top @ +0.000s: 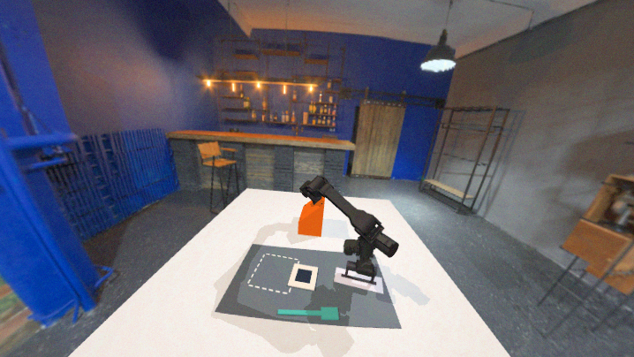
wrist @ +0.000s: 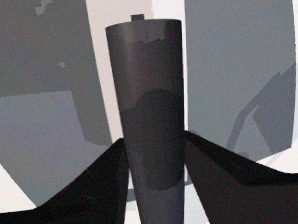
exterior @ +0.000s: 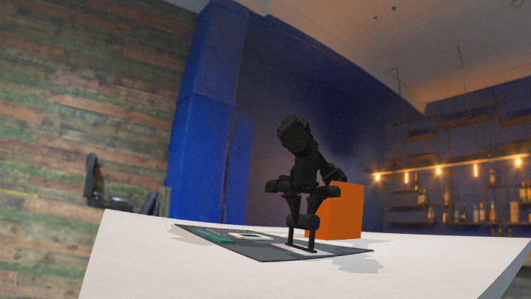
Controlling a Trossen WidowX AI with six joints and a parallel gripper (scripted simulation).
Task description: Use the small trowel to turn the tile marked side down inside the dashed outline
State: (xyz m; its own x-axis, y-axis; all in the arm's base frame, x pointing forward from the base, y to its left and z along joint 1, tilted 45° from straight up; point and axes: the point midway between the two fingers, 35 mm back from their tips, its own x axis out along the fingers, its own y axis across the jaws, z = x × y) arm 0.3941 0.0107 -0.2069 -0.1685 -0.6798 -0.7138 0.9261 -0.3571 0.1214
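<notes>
The trowel is 3 cm below my gripper tip, 2 cm to the right of it and 1 cm behind it. From my gripper tip the other things lie so: dark grey mat 20 cm to the right, 8 cm below, 2 cm behind; then tile 23 cm to the right, 6 cm below, 3 cm behind; then teal spatula-shaped tool 20 cm to the right, 12 cm ahead, 6 cm below.
</notes>
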